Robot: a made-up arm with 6 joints. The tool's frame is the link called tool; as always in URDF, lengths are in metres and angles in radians. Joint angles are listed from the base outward.
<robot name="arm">
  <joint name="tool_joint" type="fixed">
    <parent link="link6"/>
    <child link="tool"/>
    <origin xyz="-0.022 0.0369 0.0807" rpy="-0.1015 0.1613 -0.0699"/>
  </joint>
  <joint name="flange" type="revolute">
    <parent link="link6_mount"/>
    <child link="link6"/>
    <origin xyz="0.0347 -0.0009 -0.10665"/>
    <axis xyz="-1 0 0"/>
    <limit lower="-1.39" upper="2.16"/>
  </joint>
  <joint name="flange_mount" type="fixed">
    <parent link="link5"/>
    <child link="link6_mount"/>
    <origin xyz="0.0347 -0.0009 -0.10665"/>
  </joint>
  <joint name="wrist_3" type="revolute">
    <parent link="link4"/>
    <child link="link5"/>
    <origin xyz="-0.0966 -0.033 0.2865"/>
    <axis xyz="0 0 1"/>
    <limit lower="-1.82" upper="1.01"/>
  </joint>
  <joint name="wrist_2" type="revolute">
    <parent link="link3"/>
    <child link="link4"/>
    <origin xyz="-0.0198 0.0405 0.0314"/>
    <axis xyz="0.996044 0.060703 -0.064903"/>
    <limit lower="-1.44" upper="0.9"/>
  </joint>
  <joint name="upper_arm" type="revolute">
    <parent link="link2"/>
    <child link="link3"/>
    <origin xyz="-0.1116 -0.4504 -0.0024"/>
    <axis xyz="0 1 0"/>
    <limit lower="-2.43" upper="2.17"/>
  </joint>
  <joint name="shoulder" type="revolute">
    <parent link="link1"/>
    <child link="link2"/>
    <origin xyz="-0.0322 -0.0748 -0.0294"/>
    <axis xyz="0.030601 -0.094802 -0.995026"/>
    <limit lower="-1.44" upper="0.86"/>
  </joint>
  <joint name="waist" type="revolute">
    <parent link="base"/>
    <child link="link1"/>
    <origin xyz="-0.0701 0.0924 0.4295"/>
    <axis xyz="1 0 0"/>
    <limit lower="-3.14" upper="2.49"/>
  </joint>
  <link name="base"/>
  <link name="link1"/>
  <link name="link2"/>
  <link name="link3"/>
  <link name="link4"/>
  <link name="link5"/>
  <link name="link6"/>
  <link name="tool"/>
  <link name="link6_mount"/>
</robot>
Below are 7 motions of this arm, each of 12 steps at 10 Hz.
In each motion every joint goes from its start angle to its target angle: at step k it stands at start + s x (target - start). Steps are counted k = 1, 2, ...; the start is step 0. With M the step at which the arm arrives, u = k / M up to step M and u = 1 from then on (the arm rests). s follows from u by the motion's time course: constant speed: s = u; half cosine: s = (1 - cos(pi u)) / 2; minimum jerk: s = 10 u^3 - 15 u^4 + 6 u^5.
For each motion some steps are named. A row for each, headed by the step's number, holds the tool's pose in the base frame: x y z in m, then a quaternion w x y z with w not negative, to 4 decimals.
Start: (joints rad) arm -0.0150 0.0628 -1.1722 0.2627 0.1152 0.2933
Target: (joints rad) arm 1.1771 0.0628 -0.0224 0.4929 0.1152 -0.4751
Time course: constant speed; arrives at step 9
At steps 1, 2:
1: -0.4302 -0.3864 0.3650 0.9011 0.0204 -0.4310 -0.0428
2: -0.4270 -0.3908 0.3244 0.9185 0.1333 -0.3707 -0.0353

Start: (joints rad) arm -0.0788 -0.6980 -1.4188 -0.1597 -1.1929 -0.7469
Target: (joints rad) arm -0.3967 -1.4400 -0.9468 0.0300 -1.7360 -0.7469
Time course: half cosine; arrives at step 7
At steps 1, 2, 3, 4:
1: -0.0360 -0.5664 0.3899 0.6240 0.6797 -0.3841 -0.0315
2: 0.0218 -0.5615 0.4297 0.6566 0.6846 -0.3145 -0.0368
3: 0.1051 -0.5393 0.4835 0.7047 0.6743 -0.2150 -0.0509
4: 0.1946 -0.4945 0.5346 0.7576 0.6392 -0.1096 -0.0740

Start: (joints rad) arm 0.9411 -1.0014 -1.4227 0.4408 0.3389 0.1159
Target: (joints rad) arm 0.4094 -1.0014 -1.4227 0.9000 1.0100 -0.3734
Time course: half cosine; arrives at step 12
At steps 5, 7, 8, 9, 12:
5: 0.1388 -0.2904 -0.0243 0.3331 0.4714 -0.6836 0.4467
7: 0.1614 -0.3501 0.0267 0.2507 0.4250 -0.6514 0.5764
8: 0.1719 -0.3744 0.0544 0.2097 0.4032 -0.6287 0.6311
9: 0.1807 -0.3933 0.0800 0.1734 0.3845 -0.6058 0.6746
12: 0.1926 -0.4167 0.1185 0.1207 0.3583 -0.5690 0.7303

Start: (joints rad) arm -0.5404 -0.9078 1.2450 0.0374 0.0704 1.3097
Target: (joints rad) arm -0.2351 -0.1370 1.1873 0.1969 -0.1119 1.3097
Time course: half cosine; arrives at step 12
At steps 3, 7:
3: 0.1252 -0.1880 0.6586 0.2424 -0.7617 0.3877 0.4590
7: 0.0109 -0.2858 0.6369 0.4175 -0.7119 0.4674 0.3168

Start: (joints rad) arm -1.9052 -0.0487 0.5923 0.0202 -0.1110 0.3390
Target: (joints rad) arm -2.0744 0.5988 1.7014 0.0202 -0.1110 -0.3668
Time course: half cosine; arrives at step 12
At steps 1, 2, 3, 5, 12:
1: -0.1524 0.3832 0.8245 0.3388 -0.8627 0.2030 -0.3158
2: -0.1549 0.3852 0.8231 0.3493 -0.8454 0.2068 -0.3472
3: -0.1592 0.3873 0.8221 0.3662 -0.8152 0.2105 -0.3962
5: -0.1754 0.3863 0.8263 0.4145 -0.7130 0.2053 -0.5269
12: -0.2827 0.3315 0.8627 0.5194 -0.3172 0.0989 -0.7873

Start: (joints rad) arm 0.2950 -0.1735 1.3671 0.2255 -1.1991 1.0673
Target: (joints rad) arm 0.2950 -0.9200 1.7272 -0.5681 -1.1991 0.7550
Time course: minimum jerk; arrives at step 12
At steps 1, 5, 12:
1: -0.0365 -0.4289 0.2796 0.3635 -0.5956 0.7159 -0.0251
5: 0.0955 -0.3673 0.2887 0.3920 -0.7484 0.5348 0.0171
12: 0.2328 -0.1694 0.3126 0.4055 -0.8903 0.1251 0.1654

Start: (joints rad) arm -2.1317 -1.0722 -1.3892 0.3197 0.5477 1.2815
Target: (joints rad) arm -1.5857 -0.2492 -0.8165 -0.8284 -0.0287 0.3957
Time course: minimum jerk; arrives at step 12
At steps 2, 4, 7, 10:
2: 0.0802 0.2465 0.8928 0.2245 -0.6097 -0.2623 0.7135
4: 0.0090 0.2305 0.9118 0.1860 -0.6987 -0.2810 0.6311
7: -0.1574 0.1551 0.9031 0.1678 -0.8569 -0.3431 0.3462
10: -0.2496 0.0930 0.8561 0.1820 -0.8936 -0.3882 0.1328

